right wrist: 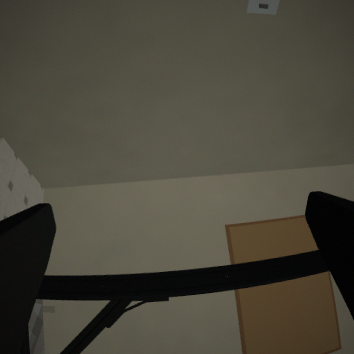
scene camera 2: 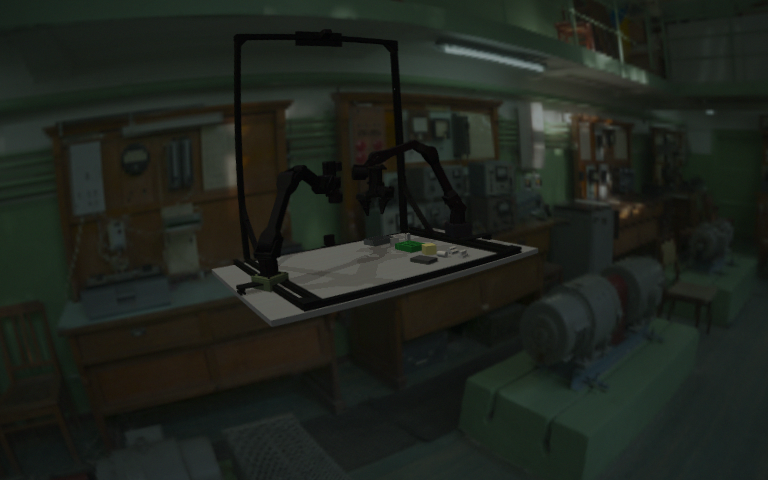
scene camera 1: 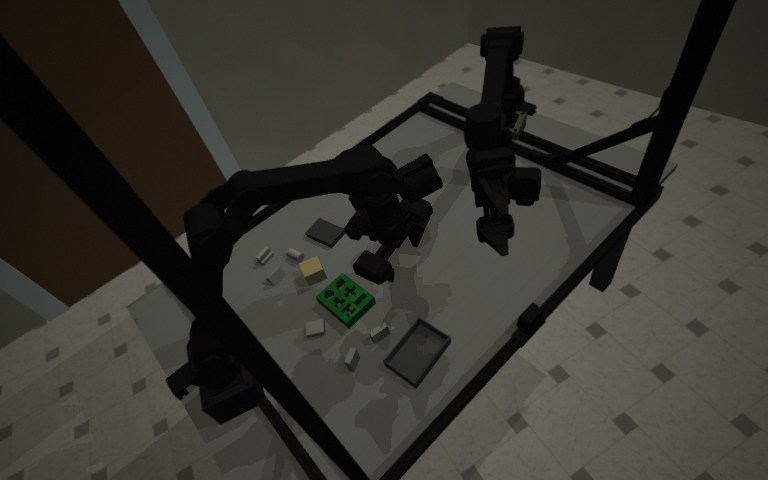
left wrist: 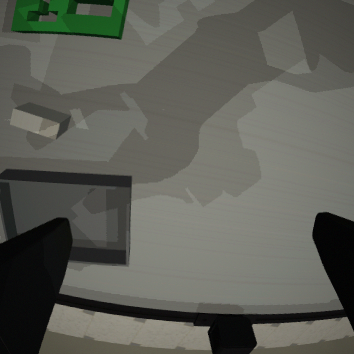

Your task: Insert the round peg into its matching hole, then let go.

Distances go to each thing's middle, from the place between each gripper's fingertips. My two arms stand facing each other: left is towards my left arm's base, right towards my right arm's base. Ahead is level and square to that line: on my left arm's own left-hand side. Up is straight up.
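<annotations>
Dark tray [scene camera 1: 413,357], from my left hand: 8 cm to the left, 9 cm behind, 14 cm below. Green hole board [scene camera 1: 362,301], from my left hand: 9 cm to the left, 13 cm ahead, 14 cm below.
Dark tray, from my right hand: 100 mm ahead, 140 mm to the left, 300 mm below. Green hole board, from my right hand: 140 mm to the left, 320 mm ahead, 300 mm below.
</annotations>
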